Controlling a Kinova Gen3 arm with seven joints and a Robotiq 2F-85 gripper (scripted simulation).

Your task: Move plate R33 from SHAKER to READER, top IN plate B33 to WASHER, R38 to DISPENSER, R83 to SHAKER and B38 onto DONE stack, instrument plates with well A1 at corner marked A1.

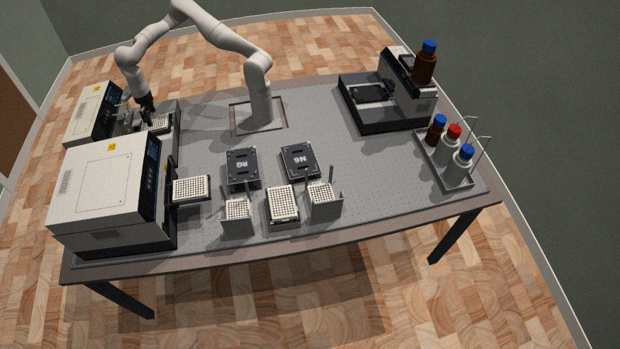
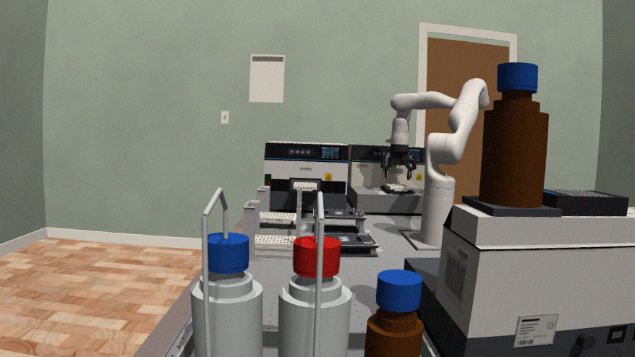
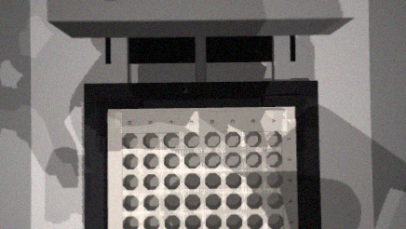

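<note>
Right now my hand is 50 mm above the washer nest. Round my hand: washer head: 100 mm to the right, 20 mm above, 10 mm ahead; dark reader tray: 370 mm ahead, 200 mm to the left, 30 mm below; reader housing: 390 mm ahead, 100 mm to the right, 100 mm above.
</note>
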